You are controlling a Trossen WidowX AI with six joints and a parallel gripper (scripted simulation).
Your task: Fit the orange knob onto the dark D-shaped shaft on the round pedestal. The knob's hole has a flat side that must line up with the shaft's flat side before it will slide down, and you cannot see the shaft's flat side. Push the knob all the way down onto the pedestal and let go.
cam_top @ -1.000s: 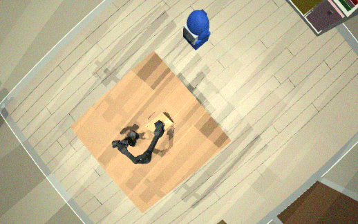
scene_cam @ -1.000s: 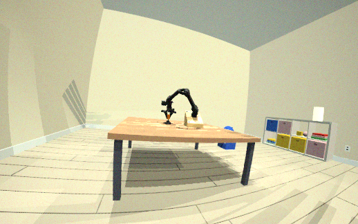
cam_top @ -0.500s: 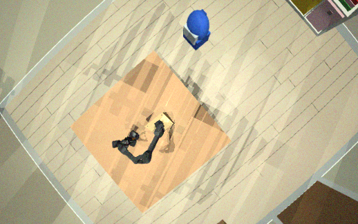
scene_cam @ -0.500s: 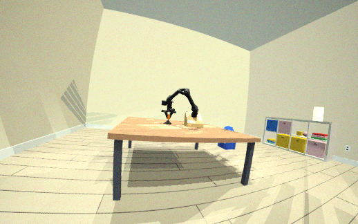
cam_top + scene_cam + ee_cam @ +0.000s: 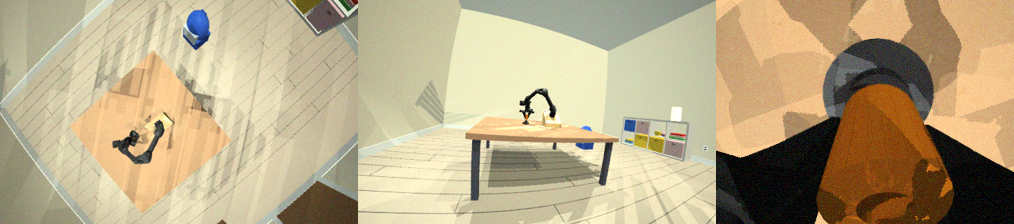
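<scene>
Now: the orange knob 2 cm above my gripper tip. The rest, counted from my gripper tip: pedestal: 4 cm below.
</scene>
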